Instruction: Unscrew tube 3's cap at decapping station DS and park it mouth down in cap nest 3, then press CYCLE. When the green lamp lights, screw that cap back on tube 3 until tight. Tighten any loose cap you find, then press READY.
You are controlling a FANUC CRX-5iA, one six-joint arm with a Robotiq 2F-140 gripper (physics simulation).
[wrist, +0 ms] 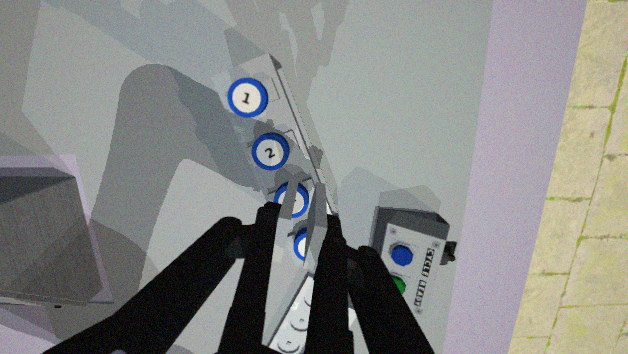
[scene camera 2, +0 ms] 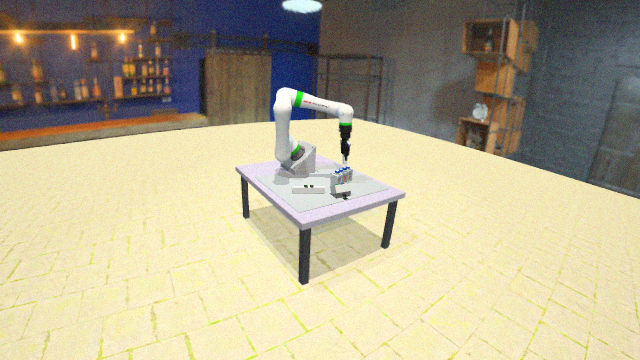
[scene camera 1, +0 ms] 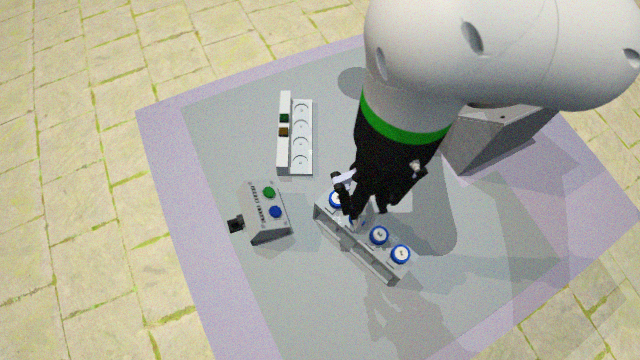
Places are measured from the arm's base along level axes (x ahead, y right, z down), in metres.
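Where they show: gripper, fingertip midpoint: (wrist: 303,196) (scene camera 2: 344,164) (scene camera 1: 360,221); arm's base at its link origin: (scene camera 2: 298,153).
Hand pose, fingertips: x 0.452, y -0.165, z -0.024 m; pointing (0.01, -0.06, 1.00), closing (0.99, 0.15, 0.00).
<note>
Each offset is from my fingertips to the centre of the thing. "spot": to the spot under its first point.
A grey tube rack (scene camera 1: 331,225) (scene camera 2: 341,177) (wrist: 281,72) holds four tubes with blue-rimmed white caps. Cap 1 @(dy -0.072, dx -0.057, dz +0.045 m) (scene camera 1: 399,253) (wrist: 246,97) and cap 2 @(dy -0.026, dx -0.035, dz +0.045 m) (scene camera 1: 378,234) (wrist: 270,151) show in full. Cap 3 @(dy +0.021, dx -0.012, dz +0.045 m) (scene camera 1: 357,221) (wrist: 300,208) is partly hidden behind my fingers. Cap 4 @(dy +0.068, dx +0.010, dz +0.044 m) (scene camera 1: 334,198) (wrist: 300,244) shows only in part in the wrist view. My gripper (scene camera 1: 356,218) (scene camera 2: 344,157) (wrist: 303,196) hangs over caps 3 and 4. Its fingers are shut with nothing between them. The white cap nest tray @(dy +0.300, dx +0.015, dz +0.133 m) (scene camera 1: 301,136) (wrist: 295,323) lies apart with its round nests empty.
A lamp strip @(spot: dy +0.240, dx +0.065, dz +0.114 m) (scene camera 1: 283,152) beside the nests carries a dark green lamp @(dy +0.328, dx +0.034, dz +0.106 m) (scene camera 1: 283,117) and an amber one (scene camera 1: 283,131). The button box @(dy +0.126, dx +0.151, dz +0.118 m) (scene camera 1: 261,228) (wrist: 428,228) has a blue CYCLE button @(dy +0.103, dx +0.129, dz +0.096 m) (scene camera 1: 275,211) (wrist: 402,254) and a green READY button @(dy +0.148, dx +0.128, dz +0.096 m) (scene camera 1: 268,192) (wrist: 398,284). The arm's base (scene camera 1: 487,134) stands behind.
</note>
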